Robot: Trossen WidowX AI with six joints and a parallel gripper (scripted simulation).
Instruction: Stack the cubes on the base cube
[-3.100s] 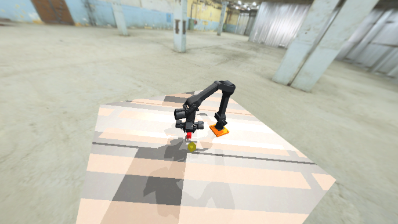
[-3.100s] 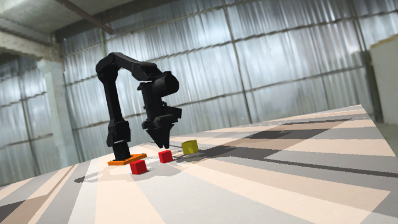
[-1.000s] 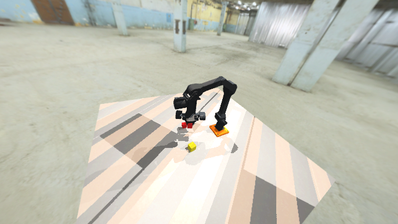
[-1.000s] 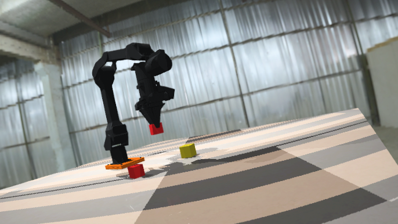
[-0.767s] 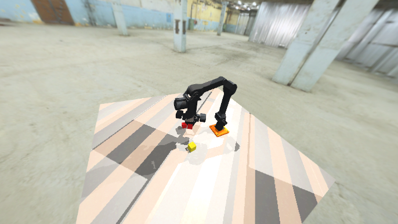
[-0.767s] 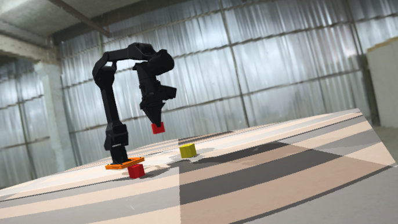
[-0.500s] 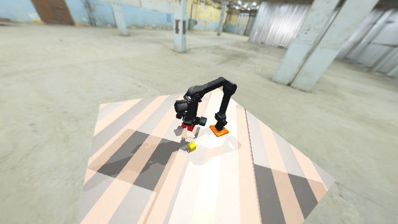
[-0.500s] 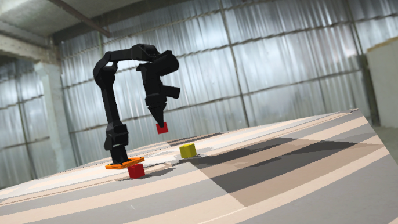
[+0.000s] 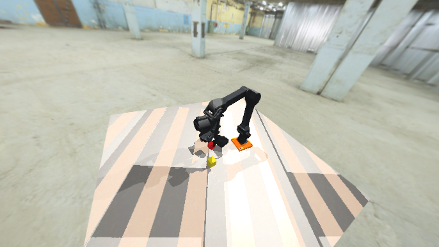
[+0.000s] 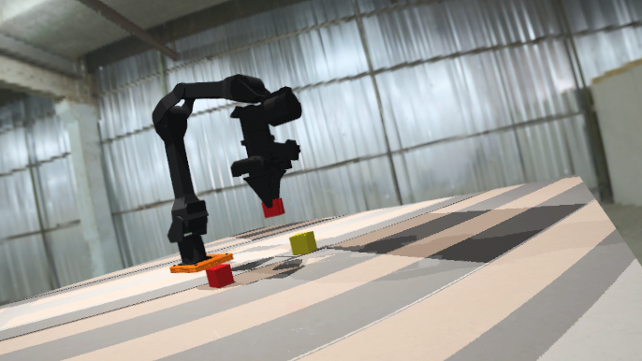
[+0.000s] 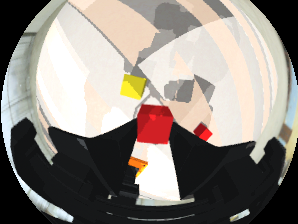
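My gripper tip is 2 cm short of the yellow base cube, 5 cm to the right of it and 9 cm above it.
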